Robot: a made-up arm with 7 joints.
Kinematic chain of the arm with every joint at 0, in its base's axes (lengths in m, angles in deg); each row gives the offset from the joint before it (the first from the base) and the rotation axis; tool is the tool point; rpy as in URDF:
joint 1: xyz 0 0 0.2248 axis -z
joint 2: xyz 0 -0.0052 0.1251 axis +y
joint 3: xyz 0 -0.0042 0.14 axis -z
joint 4: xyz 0 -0.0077 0.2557 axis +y
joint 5: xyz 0 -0.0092 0.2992 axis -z
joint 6: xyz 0 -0.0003 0.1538 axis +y
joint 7: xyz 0 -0.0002 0.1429 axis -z
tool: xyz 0 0 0 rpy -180 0 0
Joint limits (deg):
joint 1: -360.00..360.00
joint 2: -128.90..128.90
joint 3: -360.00..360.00
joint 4: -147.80..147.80
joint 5: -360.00..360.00
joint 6: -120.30..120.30
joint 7: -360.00..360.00
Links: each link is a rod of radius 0.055 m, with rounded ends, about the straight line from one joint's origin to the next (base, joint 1, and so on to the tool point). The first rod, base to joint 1, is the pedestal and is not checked.
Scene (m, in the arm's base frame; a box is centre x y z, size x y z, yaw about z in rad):
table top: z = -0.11
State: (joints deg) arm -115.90 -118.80 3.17 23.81 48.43 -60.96 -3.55
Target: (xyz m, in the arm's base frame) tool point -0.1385 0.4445 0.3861
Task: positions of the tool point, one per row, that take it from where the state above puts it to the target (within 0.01 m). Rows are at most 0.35 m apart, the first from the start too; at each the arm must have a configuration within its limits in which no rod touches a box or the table.
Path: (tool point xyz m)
1: 0.3423 -0.8402 0.3594
2: 0.3091 -0.7630 0.6724
3: 0.2337 -0.5839 0.9226
4: 0.1330 -0.3355 1.0717
5: 0.0274 -0.0628 1.1007
6: -0.0636 0.1860 1.0137
7: -0.1251 0.3685 0.8363
8: -0.1496 0.4573 0.6107
9: -0.1385 0.4445 0.3861

